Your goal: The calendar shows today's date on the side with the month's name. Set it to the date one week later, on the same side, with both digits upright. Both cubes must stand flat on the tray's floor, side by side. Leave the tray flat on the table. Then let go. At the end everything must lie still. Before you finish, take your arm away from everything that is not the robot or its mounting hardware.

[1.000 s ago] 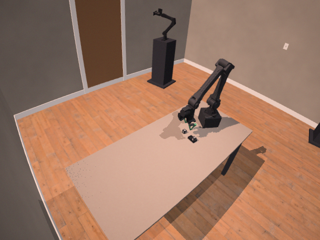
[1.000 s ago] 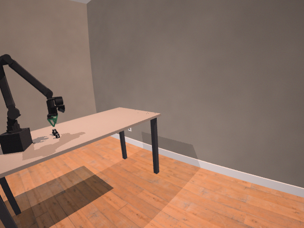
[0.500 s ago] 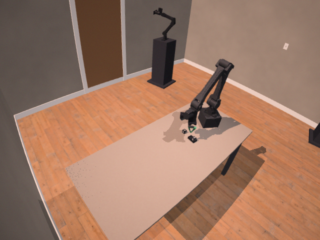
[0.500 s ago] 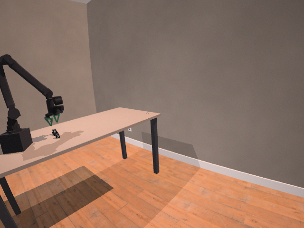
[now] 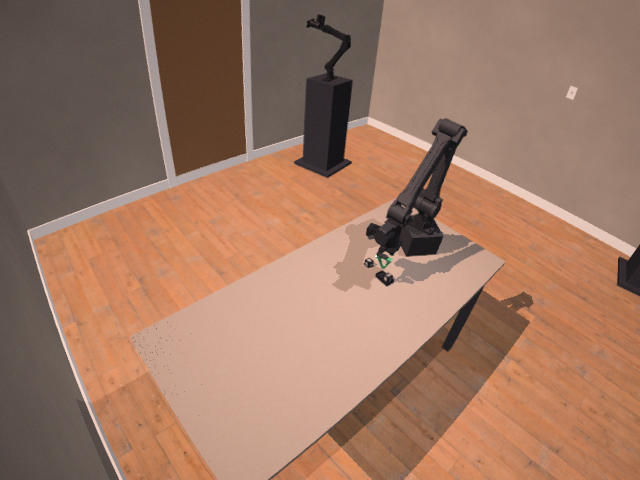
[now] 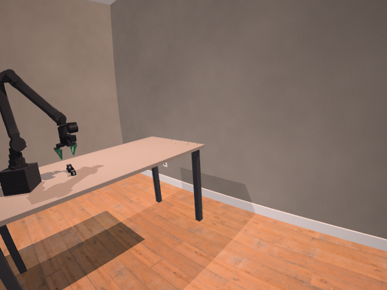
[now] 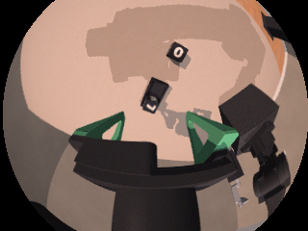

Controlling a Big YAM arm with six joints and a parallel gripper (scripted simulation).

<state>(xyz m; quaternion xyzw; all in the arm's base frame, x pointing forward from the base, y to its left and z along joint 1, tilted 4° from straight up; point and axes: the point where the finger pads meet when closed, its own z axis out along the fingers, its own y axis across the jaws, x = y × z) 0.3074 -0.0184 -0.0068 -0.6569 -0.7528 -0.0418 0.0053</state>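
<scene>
The dark calendar tray lies 10 mm to the left of my hand and 100 mm below it.
</scene>
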